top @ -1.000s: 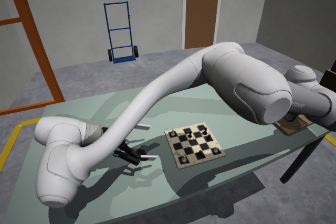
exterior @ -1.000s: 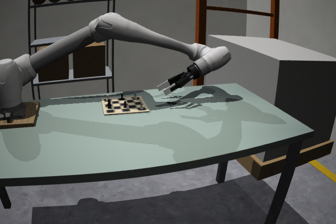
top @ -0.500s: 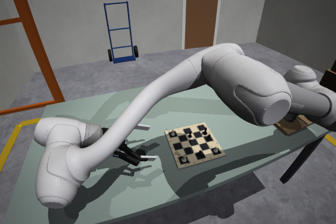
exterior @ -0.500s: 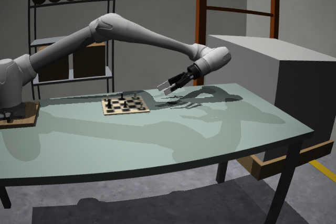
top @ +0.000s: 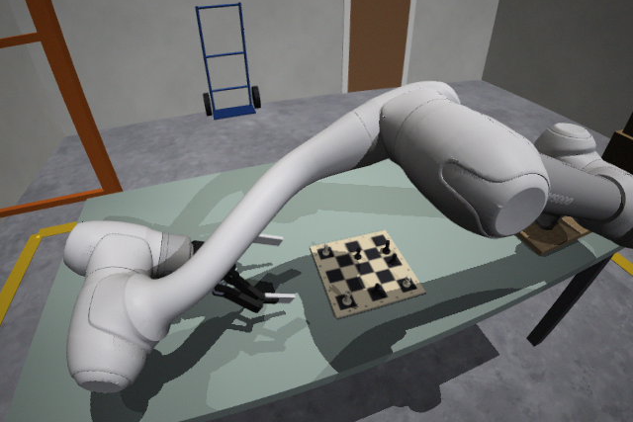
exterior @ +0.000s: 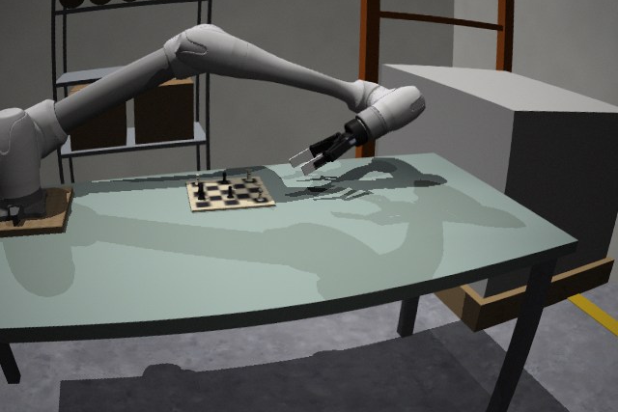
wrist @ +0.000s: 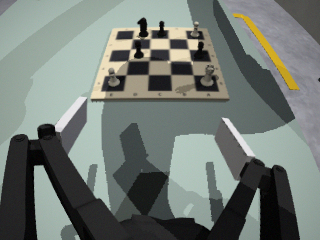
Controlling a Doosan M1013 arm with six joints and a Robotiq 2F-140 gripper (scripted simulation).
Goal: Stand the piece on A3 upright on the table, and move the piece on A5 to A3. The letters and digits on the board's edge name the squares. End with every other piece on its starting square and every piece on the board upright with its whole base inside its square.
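The chessboard is 200 mm behind my hand, 70 mm below it and 40 mm to the left of it.
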